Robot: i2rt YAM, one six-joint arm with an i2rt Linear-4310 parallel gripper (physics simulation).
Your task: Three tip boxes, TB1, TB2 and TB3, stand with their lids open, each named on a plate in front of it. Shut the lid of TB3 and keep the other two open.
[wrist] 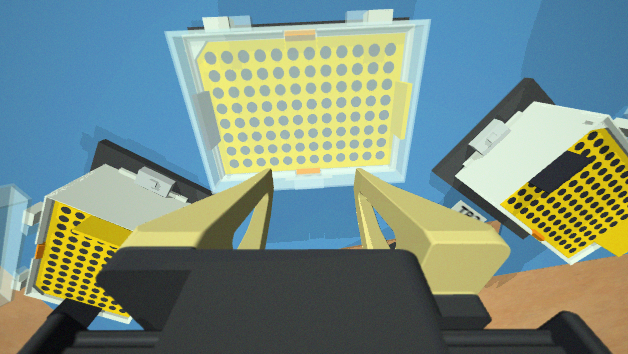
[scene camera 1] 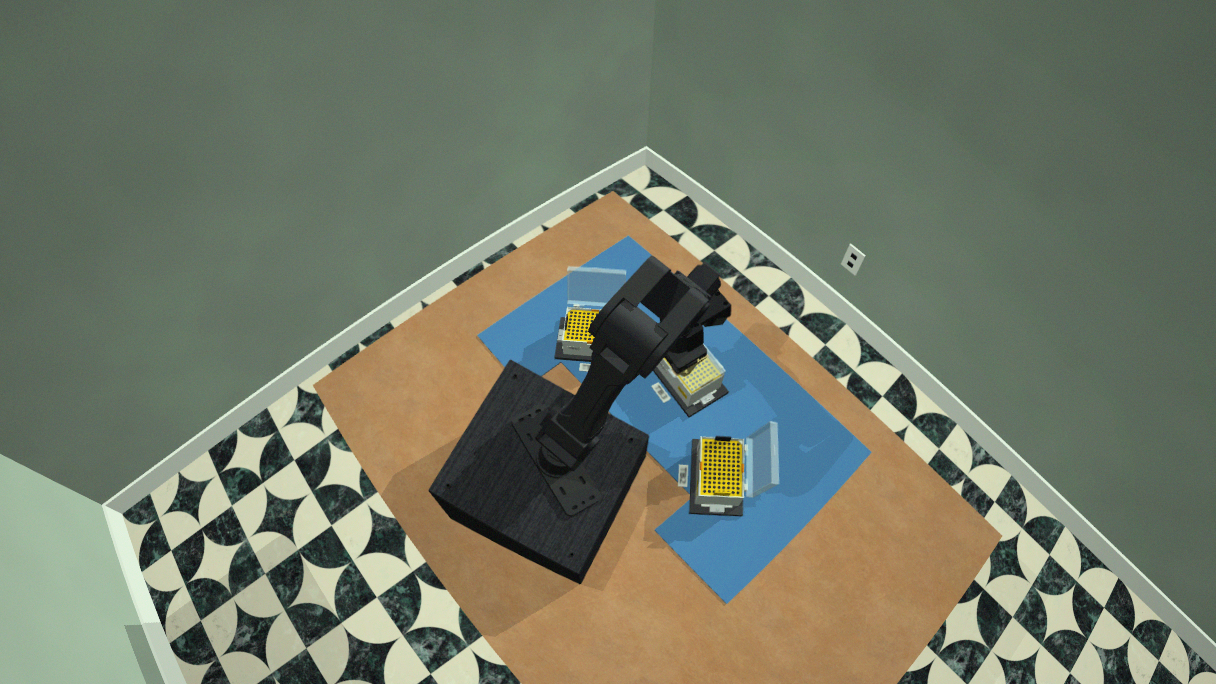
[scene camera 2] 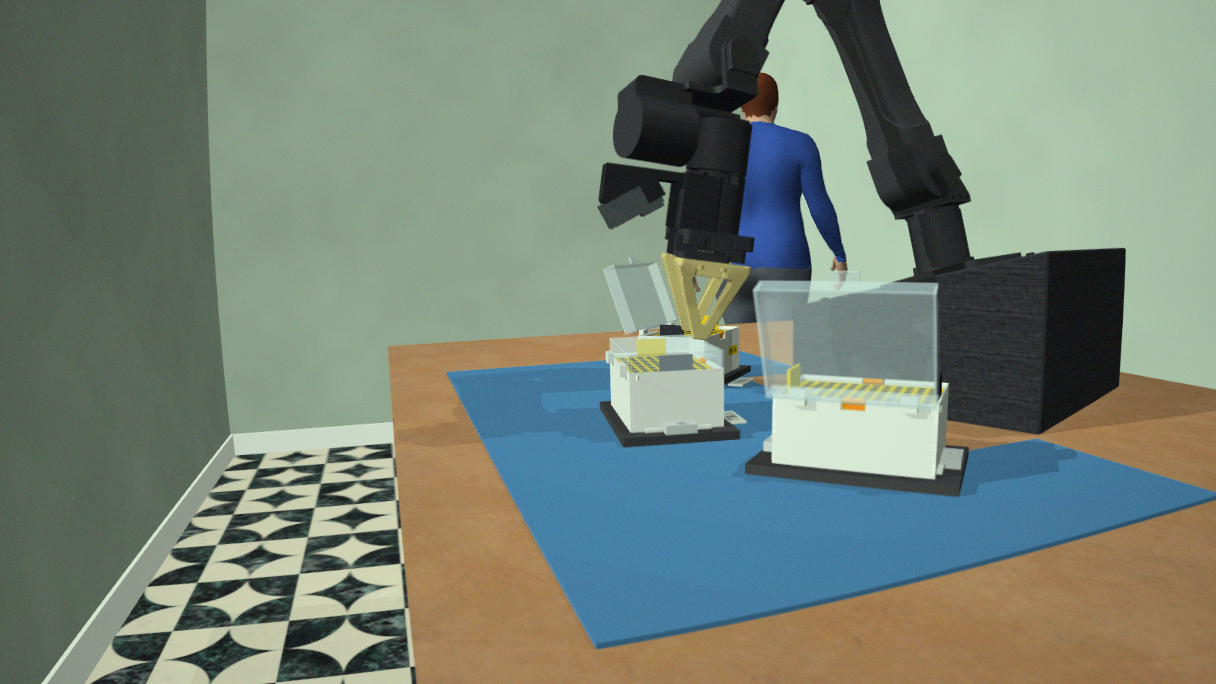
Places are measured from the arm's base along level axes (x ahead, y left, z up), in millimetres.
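Pixels of known places: gripper, fingertip midpoint: [wrist: 313, 177] [scene camera 1: 679, 365] [scene camera 2: 694, 335]; arm's base at its link origin: [scene camera 1: 555, 460] [scene camera 2: 946, 279].
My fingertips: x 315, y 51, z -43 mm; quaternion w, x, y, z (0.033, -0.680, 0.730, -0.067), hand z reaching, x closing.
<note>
For each thing: its top centre in the pictures, then the offset to it from my fingertips. Level surfaces: height alone.
- middle tip box at its top centre: [wrist: 306, 141] [scene camera 2: 674, 342] [scene camera 1: 686, 361] dx +20, dy +2, dz -6 mm
- third box at its top centre: [scene camera 2: 867, 379] [wrist: 105, 282] [scene camera 1: 592, 328] dx -89, dy +177, dz -17 mm
- blue mat at its surface level: dz -83 mm
- brown table at its surface level: dz -86 mm
The middle tip box [scene camera 1: 698, 391] [scene camera 2: 667, 399] [wrist: 300, 107] has its clear lid flat over its yellow rack, shut by its look; its name does not read here. TB2 [scene camera 1: 721, 467] [scene camera 2: 854, 438] [wrist: 520, 150] has its lid [scene camera 1: 767, 455] [scene camera 2: 850, 331] standing open; part of its name plate [wrist: 469, 211] shows in the wrist view. The third box [scene camera 1: 580, 330] [wrist: 115, 190] has its lid [scene camera 1: 595, 285] [scene camera 2: 642, 293] [wrist: 11, 240] open, its name unreadable. My gripper [scene camera 2: 702, 336] [wrist: 313, 177] is partly open and empty, its fingertips near the middle box's front edge.
The boxes stand on dark bases on a blue mat [scene camera 1: 799, 425] [scene camera 2: 612, 561], which lies on a brown table [scene camera 1: 408, 374] [scene camera 2: 850, 646]. The black arm base block [scene camera 1: 535, 476] [scene camera 2: 1054, 340] stands beside the mat. A person in blue [scene camera 2: 782, 195] stands beyond the table.
</note>
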